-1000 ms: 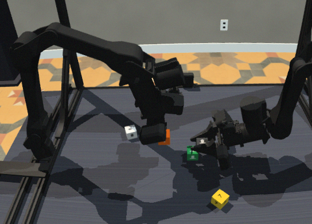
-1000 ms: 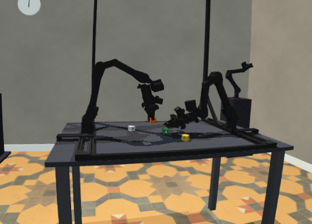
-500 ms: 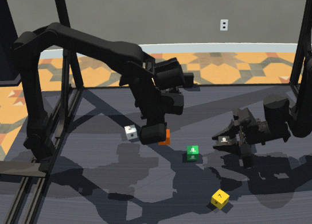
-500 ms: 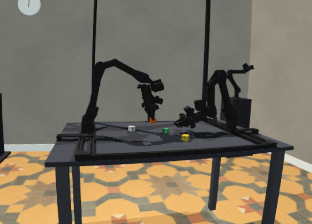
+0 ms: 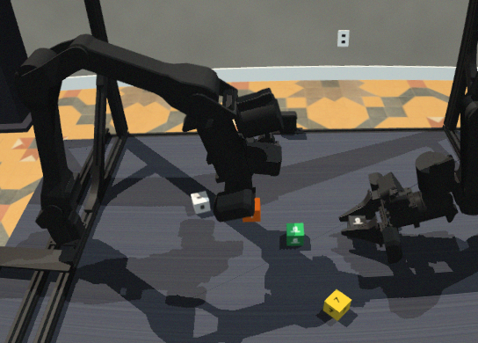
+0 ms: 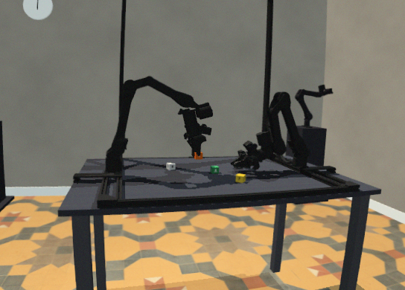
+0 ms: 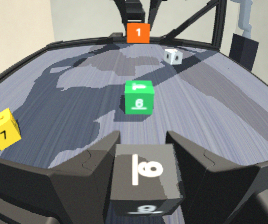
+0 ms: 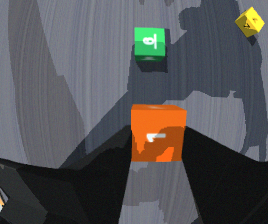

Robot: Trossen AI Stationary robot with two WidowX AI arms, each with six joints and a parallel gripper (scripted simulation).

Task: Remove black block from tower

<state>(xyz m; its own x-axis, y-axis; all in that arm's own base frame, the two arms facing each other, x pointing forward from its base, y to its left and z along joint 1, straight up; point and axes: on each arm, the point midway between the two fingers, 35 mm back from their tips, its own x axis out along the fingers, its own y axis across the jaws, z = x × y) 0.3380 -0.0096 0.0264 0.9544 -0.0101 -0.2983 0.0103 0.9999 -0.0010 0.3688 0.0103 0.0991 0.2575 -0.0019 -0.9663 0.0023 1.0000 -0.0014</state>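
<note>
The orange block is 40 mm below my right hand and 10 mm to the left of it. Also, from my right hand: yellow block 160 mm ahead, 150 mm to the left, 100 mm below.
</note>
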